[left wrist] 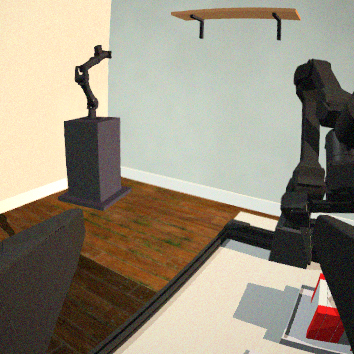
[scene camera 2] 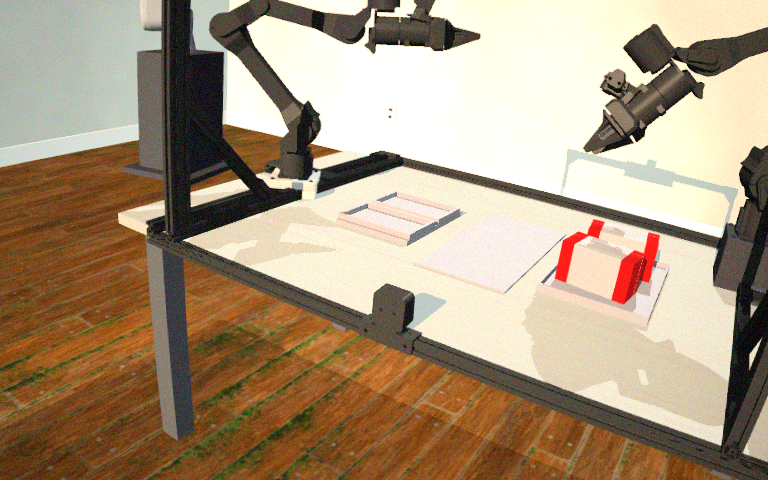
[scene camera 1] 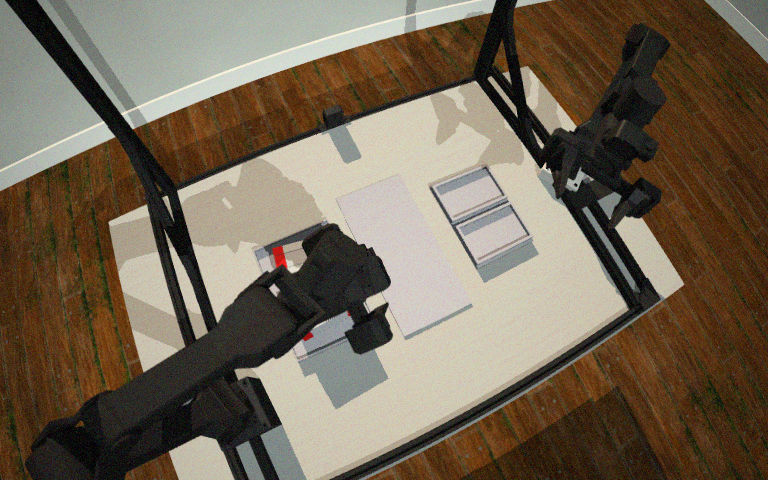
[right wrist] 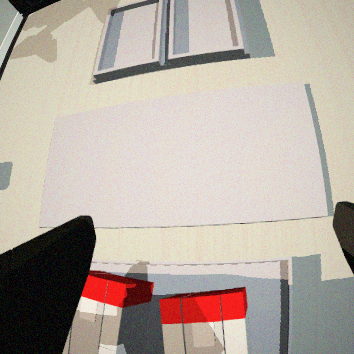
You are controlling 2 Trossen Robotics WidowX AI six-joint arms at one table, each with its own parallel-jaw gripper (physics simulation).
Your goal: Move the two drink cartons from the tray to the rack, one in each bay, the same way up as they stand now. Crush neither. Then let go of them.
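Note:
One white drink carton with red ends and a second alike stand side by side in the shallow tray. The right arm hides much of both in scene camera 1. My right gripper is open, tilted down above the tray and cartons, touching neither. My left gripper is open and empty, high up on the rack's side. The two-bay rack has both bays empty.
A thin flat pale panel lies between tray and rack. A small dark box is fixed on the table's edge rail. Dark frame posts rise at the table's sides.

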